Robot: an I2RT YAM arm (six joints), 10 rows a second.
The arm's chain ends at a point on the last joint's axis. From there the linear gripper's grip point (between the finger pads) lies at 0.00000 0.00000 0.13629 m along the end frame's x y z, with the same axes.
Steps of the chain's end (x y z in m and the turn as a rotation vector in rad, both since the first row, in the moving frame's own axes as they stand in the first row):
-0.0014 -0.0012 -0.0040 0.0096 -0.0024 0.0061
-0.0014 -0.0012 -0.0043 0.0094 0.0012 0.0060
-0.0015 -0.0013 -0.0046 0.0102 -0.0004 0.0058
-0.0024 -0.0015 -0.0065 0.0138 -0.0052 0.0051
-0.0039 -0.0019 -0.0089 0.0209 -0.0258 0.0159
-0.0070 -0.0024 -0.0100 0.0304 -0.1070 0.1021
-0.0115 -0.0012 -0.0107 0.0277 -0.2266 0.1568
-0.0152 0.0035 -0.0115 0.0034 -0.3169 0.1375
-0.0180 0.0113 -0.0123 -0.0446 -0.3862 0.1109
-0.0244 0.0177 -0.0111 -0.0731 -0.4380 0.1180
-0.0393 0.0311 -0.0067 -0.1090 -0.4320 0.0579
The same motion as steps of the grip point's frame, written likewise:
-0.0017 -0.0025 -0.0040 0.0096 -0.0024 0.0061
-0.0012 -0.0025 -0.0043 0.0094 0.0012 0.0060
-0.0016 -0.0027 -0.0046 0.0102 -0.0004 0.0058
-0.0031 -0.0034 -0.0065 0.0138 -0.0052 0.0051
-0.0074 -0.0048 -0.0090 0.0209 -0.0258 0.0159
-0.0213 -0.0073 -0.0108 0.0304 -0.1070 0.1021
-0.0417 -0.0073 -0.0142 0.0277 -0.2266 0.1568
-0.0575 0.0001 -0.0183 0.0034 -0.3169 0.1375
-0.0695 0.0143 -0.0225 -0.0446 -0.3862 0.1109
-0.0826 0.0239 -0.0243 -0.0731 -0.4380 0.1180
-0.0966 0.0438 -0.0200 -0.1090 -0.4320 0.0579

